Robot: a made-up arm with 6 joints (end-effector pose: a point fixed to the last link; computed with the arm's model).
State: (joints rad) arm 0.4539 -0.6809 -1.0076 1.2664 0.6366 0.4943
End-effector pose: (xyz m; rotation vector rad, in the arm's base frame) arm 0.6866 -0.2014 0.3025 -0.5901 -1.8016 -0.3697
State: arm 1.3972 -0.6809 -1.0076 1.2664 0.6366 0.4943
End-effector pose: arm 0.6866 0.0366 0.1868 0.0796 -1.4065 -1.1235
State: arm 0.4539 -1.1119 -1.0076 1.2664 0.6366 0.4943
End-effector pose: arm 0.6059 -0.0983 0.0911 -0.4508 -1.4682 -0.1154
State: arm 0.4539 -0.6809 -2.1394 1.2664 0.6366 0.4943
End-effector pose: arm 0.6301 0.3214 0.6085 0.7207 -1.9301 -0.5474
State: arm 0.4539 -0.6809 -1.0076 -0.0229 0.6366 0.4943
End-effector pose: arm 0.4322 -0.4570 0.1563 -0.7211 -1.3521 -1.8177
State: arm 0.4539 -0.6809 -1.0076 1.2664 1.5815 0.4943
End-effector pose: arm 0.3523 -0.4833 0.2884 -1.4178 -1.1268 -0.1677
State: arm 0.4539 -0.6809 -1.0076 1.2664 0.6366 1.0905
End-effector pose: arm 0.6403 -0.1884 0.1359 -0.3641 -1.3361 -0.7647
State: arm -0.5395 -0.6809 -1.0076 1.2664 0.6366 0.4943
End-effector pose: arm 0.6866 -0.2429 0.5770 -1.2560 -1.9135 0.5801
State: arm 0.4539 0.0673 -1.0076 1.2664 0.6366 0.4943
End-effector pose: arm 0.5778 -0.3815 0.6717 -0.8297 -2.3406 -0.8707
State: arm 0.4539 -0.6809 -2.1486 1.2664 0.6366 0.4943
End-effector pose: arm 0.6275 0.3241 0.6122 0.7316 -1.9292 -0.5484
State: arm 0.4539 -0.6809 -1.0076 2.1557 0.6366 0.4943
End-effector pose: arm 0.6782 0.0592 0.2047 -0.3967 -1.7677 0.6465
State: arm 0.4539 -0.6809 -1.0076 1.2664 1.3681 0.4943
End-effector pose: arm 0.4413 -0.4392 0.2636 -1.2490 -1.2986 -0.2166
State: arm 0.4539 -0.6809 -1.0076 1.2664 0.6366 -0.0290
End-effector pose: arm 0.6859 -0.1397 0.4422 -0.7812 -2.1616 0.0457
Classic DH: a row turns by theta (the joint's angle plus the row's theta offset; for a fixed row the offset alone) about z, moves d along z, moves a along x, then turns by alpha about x. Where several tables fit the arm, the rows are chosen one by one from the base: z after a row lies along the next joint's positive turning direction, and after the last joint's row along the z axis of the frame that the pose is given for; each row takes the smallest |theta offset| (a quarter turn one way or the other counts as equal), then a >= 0, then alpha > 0; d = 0 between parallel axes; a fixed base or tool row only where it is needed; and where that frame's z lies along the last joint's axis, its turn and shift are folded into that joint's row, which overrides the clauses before.
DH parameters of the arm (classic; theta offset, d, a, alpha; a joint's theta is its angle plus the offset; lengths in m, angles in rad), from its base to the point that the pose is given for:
base (fixed): 1.5708 0.478 0.031 1.5708
joint 1: 1.5708 0.109 0.011 -1.5708
joint 2: 1.5708 0.041 0.021 -1.5708
joint 3: 0 0.007 -0.009 -1.5708
joint 4: 1.5708 -0.088 0.08 -1.5708
joint 5: 1.5708 -0.046 0.17 1.5708
joint 6: -0.2055 0.226 0.095 -1.9552
tool (fixed): 2.8219 -0.3015 0 0

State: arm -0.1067 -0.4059 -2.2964 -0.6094 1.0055 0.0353
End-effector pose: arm 0.5640 0.0455 0.1426 -0.0959 -1.1417 -1.2148
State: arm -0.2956 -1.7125 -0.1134 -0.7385 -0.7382 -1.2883
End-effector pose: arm 0.2330 0.2606 0.7508 0.8456 1.0112 -0.9324
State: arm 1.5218 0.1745 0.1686 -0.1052 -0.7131 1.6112
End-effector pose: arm -0.1109 -0.5900 0.2645 0.3762 1.5172 2.1937
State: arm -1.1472 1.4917 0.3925 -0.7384 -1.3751 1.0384
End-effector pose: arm -0.2339 -0.1991 0.0479 -0.5294 0.1236 -0.3075
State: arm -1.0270 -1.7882 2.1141 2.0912 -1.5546 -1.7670
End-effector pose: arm 0.0979 -0.2179 0.5155 -0.0446 0.5519 2.5807
